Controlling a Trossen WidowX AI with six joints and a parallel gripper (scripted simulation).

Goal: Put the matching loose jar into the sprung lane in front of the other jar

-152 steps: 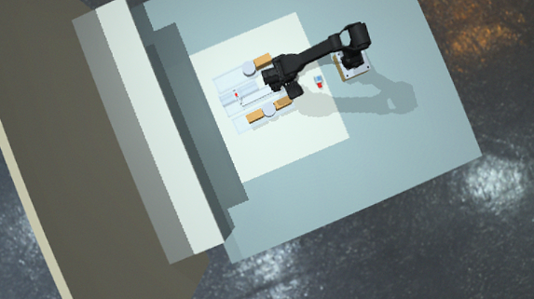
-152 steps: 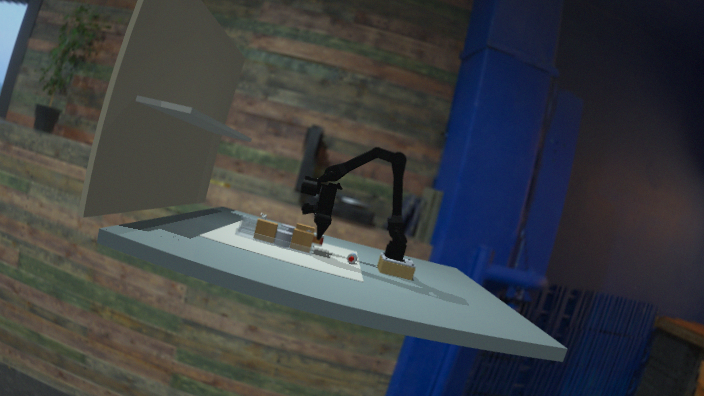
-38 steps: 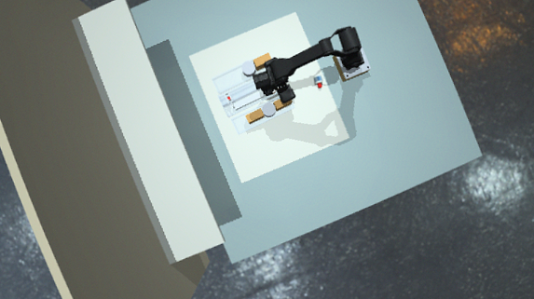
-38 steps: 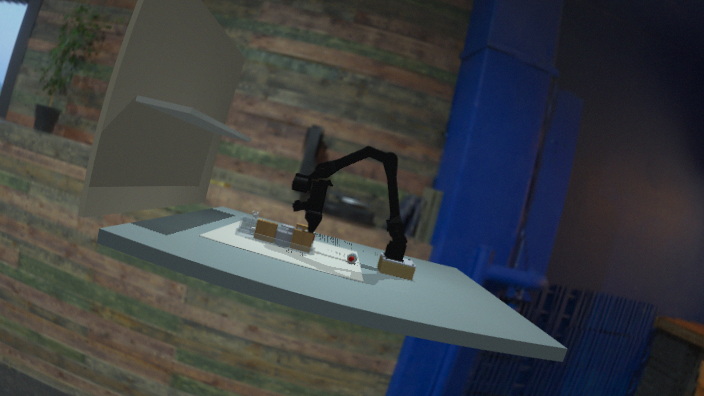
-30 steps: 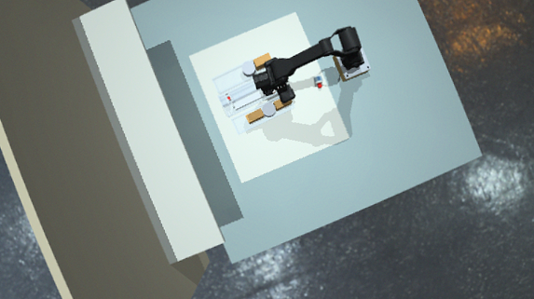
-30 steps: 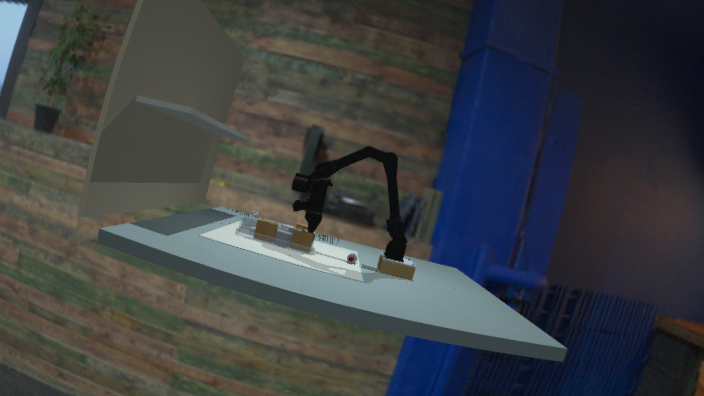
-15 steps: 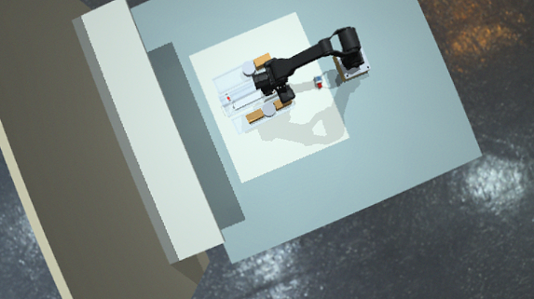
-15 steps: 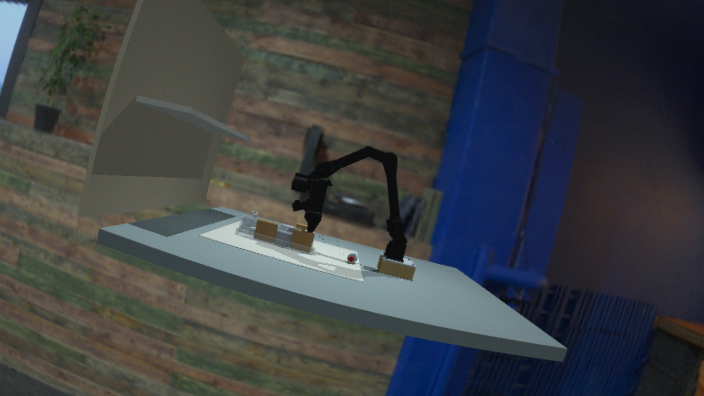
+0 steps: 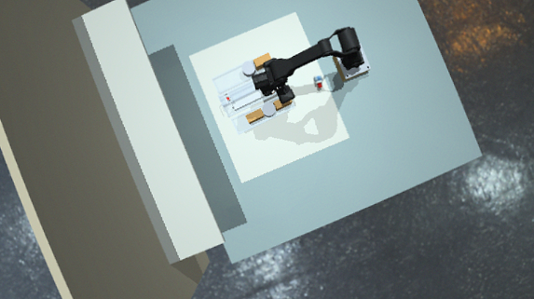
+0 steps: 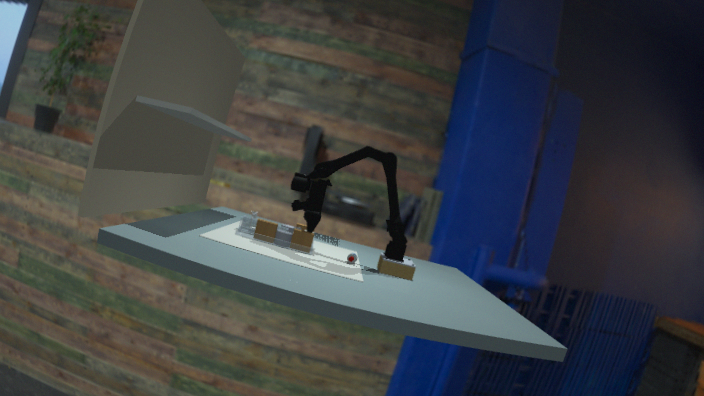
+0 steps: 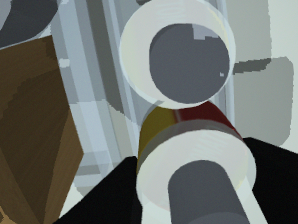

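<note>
Right now the lane is 14 cm ahead of my gripper tip, 4 cm to the right of it and 3 cm below it. The rest, counted from my gripper tip: small jar: 17 cm behind, 8 cm to the left, 3 cm below; then shelf: 50 cm ahead, 6 cm to the right, 32 cm above; then red mark: 22 cm ahead, 6 cm to the right, 2 cm above.
</note>
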